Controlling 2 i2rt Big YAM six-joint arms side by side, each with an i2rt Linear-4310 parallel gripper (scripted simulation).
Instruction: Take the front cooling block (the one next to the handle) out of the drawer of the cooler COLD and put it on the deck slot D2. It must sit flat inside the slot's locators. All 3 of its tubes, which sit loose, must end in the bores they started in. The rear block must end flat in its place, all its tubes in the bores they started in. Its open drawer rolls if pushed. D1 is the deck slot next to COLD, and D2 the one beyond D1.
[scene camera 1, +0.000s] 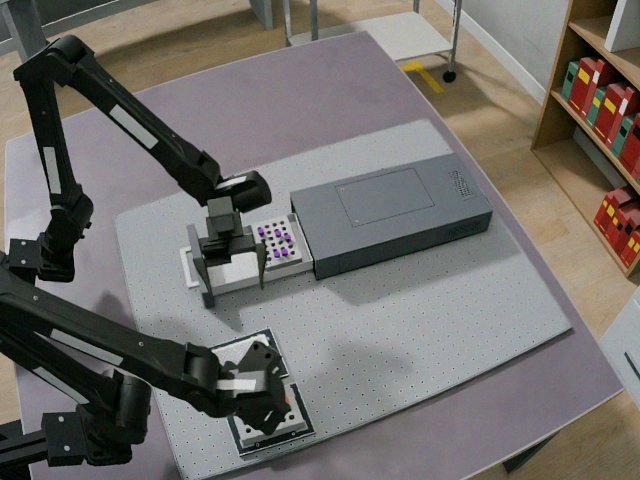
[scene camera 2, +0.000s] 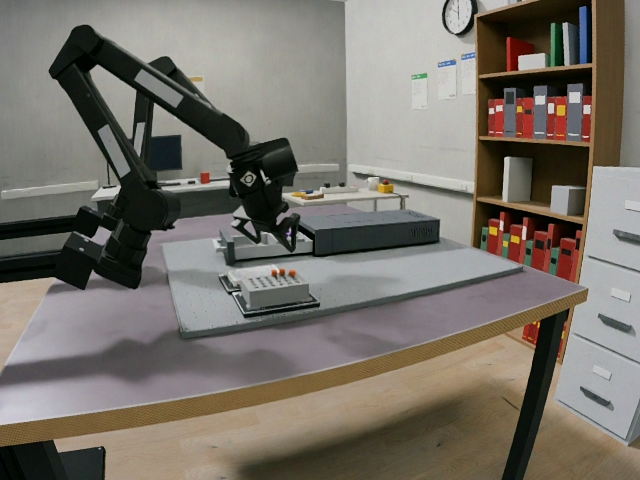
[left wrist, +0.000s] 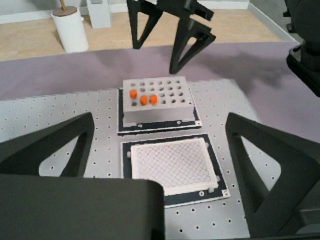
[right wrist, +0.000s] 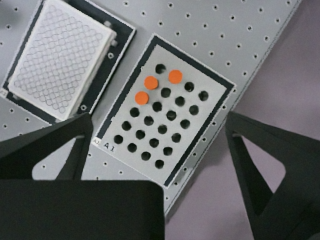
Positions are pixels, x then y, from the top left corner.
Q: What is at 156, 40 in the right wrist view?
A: A deck slot D2.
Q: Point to a cooler COLD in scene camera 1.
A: At 351, 223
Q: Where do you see a cooling block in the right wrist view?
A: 165, 122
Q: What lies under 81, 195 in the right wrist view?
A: My right gripper.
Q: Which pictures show my right gripper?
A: Scene camera 1, scene camera 2, the left wrist view and the right wrist view: all of them.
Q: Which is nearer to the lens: the cooling block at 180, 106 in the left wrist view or the white plate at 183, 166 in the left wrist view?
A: The white plate.
